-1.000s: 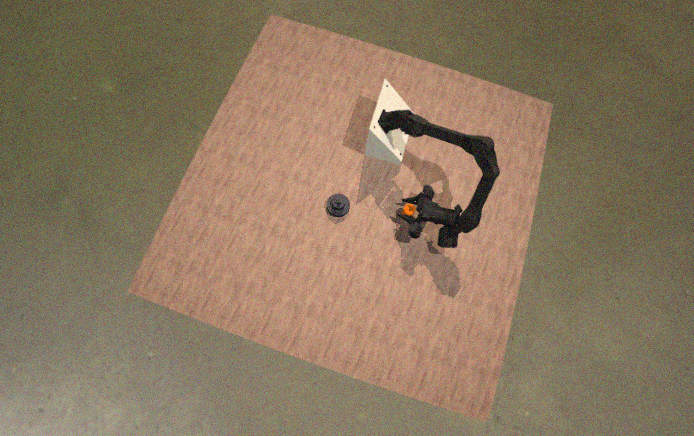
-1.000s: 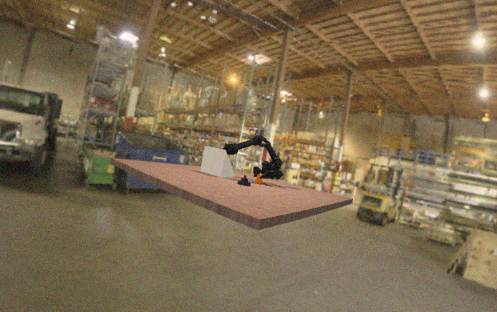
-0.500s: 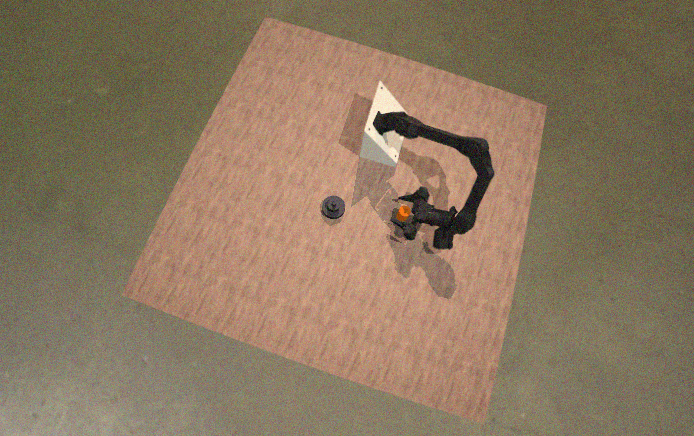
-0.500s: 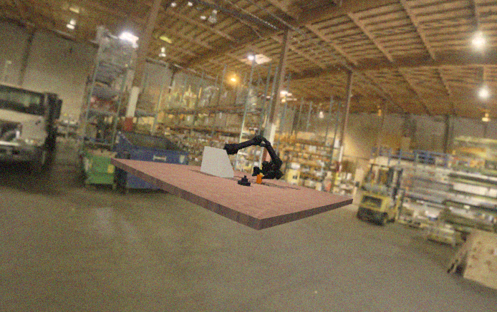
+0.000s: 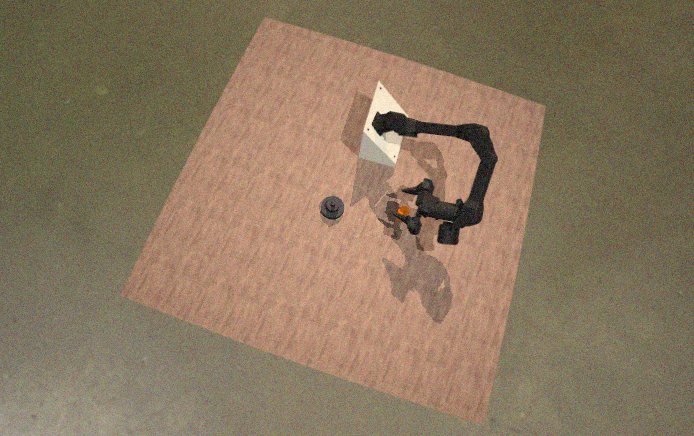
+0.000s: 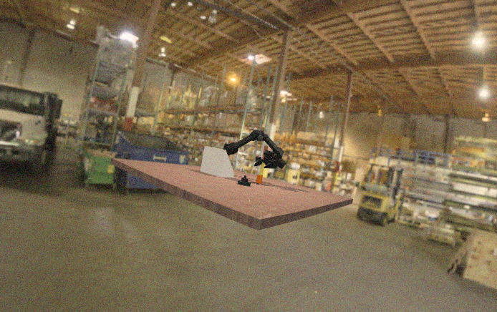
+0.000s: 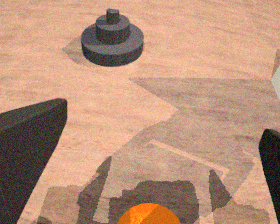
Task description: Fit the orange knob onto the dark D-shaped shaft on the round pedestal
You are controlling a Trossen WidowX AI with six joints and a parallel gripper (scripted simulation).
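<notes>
Right now the orange knob is 4 cm to the left of my gripper tip and 9 cm below it. Round my gripper tip: dark D-shaped shaft (7 cm ahead, 21 cm to the right, 9 cm below).
</notes>
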